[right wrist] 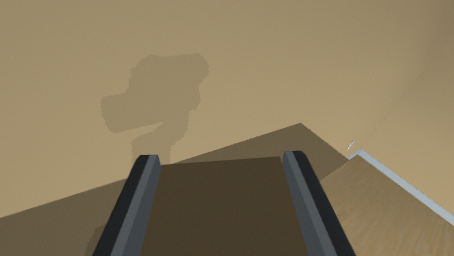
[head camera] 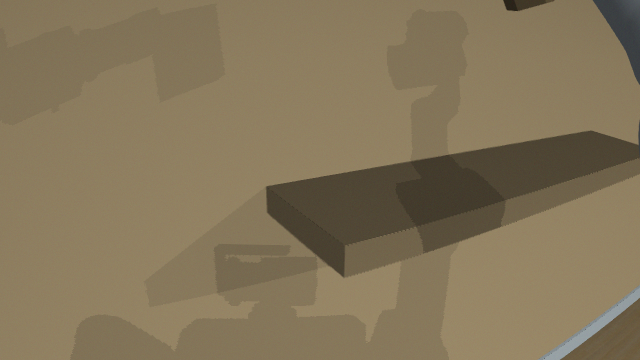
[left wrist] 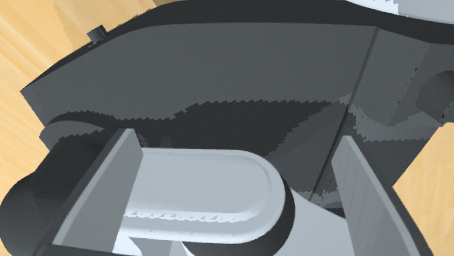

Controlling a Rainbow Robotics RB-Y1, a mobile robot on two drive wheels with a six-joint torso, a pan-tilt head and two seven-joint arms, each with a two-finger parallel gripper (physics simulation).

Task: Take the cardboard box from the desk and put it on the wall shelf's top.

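Frame: origin at the robot's base, x up, y right, z ahead, level; metres.
Where they show: left gripper, fingertip midpoint: [left wrist: 236,145]; right gripper, fingertip midpoint: [right wrist: 221,167].
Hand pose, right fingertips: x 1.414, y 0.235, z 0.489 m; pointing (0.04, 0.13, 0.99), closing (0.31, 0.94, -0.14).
Observation:
After its pixels a point has its place.
The cardboard box [right wrist: 225,210] @(z 0.466, x 1.416, y 0.232 m) fills the space between the fingers of my right gripper [right wrist: 221,167] @(z 0.489, x 1.414, y 0.235 m), which is shut on it. A dark lower corner of the box [head camera: 530,4] @(z 0.428, x 1.328, y 0.252 m) shows at the top edge of the head view, above and apart from the shelf. The wall shelf [head camera: 360,205] @(z 0.594, x 1.002, y 0.060 m) [right wrist: 295,142] @(z 1.067, x 1.002, y 0.758 m) is a brown plank with a broad dark top, running from the middle to the right edge of the head view. In the right wrist view it lies beyond and below the box, partly hidden by it. My left gripper [left wrist: 236,145] @(z -0.222, x 0.340, y -0.218 m) is open and empty. The desk does not show.
My right arm [head camera: 622,25] @(z 0.121, x 1.307, y 0.181 m) is at the upper right edge. The tan wall [head camera: 300,100] @(z 0.711, x 1.146, y -0.038 m) carries shadows of the robot. A pale skirting strip [head camera: 595,322] @(z 1.425, x 0.085, y 1.238 m) [right wrist: 405,185] @(z 1.804, x 0.046, y 3.151 m) borders the wooden floor [right wrist: 380,210] @(z 1.480, x 0.002, y 2.488 m). The robot's dark base [left wrist: 225,65] @(z -0.239, x 0.170, y -0.176 m) lies beyond the left fingers.

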